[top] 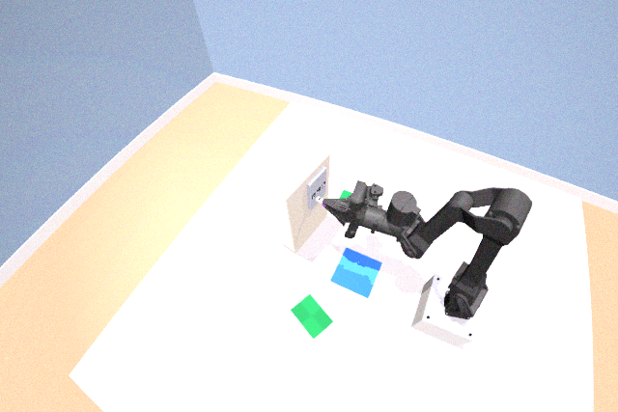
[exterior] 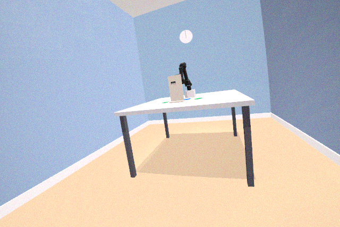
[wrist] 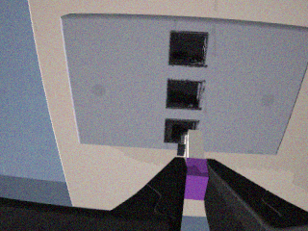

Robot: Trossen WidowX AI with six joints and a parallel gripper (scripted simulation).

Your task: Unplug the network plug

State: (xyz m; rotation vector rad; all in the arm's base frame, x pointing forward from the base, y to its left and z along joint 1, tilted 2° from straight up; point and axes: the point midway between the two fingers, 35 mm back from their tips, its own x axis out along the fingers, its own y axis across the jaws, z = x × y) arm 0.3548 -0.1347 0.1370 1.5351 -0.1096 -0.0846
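Now: gripper tip 220 mm above the blue marked square, 130 mm past it and 80 mm to the right of it. The rest, counted from my gripper tip: upright panel: 80 mm below, 40 mm ahead, 30 mm to the right; then network plug: right at my gripper tip.
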